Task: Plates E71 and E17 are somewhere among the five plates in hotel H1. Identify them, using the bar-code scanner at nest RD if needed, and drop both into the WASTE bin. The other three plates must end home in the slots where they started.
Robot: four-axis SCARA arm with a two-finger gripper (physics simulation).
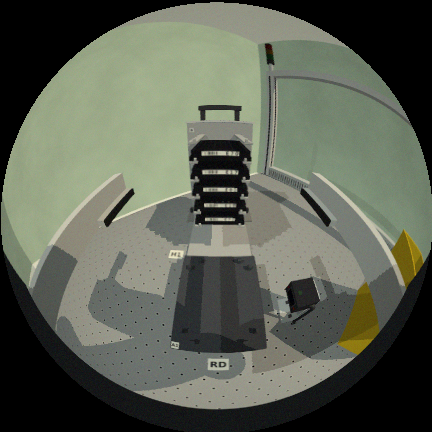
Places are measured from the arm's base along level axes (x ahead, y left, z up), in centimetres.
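Pixels of known places: gripper, between the fingertips: [216, 176].
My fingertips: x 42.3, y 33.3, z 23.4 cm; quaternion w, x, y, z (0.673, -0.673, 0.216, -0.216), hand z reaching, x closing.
Observation:
Behind a point stands the place of what it marks.
Hotel H1 [220, 129] {x 56.1, y 51.2, z 25.8 cm} stands straight ahead, with several black plates stacked in its slots, labels facing me. The second plate from the top [220, 166] {x 49.3, y 42.2, z 20.7 cm} has a label that seems to read E17. The top plate's label [232, 153] {x 49.8, y 40.2, z 23.0 cm} starts with E7, its last character unclear. The lower labels are too small to read surely. Nest RD [214, 302] {x 40.4, y 31.1, z 7.3 cm} is a dark tray in front of the hotel, with no plate on it. The bar-code scanner [304, 294] {x 49.7, y 22.8, z 9.5 cm} is right of the nest. My gripper [216, 176] {x 42.3, y 33.3, z 23.4 cm} is wide open and empty, short of the hotel. The yellow WASTE bin [362, 320] {x 55.0, y 7.1, z 7.5 cm} shows partly at the right.
A perforated deck [145, 320] {x 28.5, y 35.8, z 1.3 cm} lies below. The RD sign [218, 364] {x 34.9, y 22.6, z 1.3 cm} is on the near side of the nest, and the H1 sign [176, 254] {x 41.0, y 47.2, z 1.3 cm} is by the hotel's base. A signal light [269, 54] {x 100.8, y 69.2, z 74.5 cm} and a framed panel stand at the back right.

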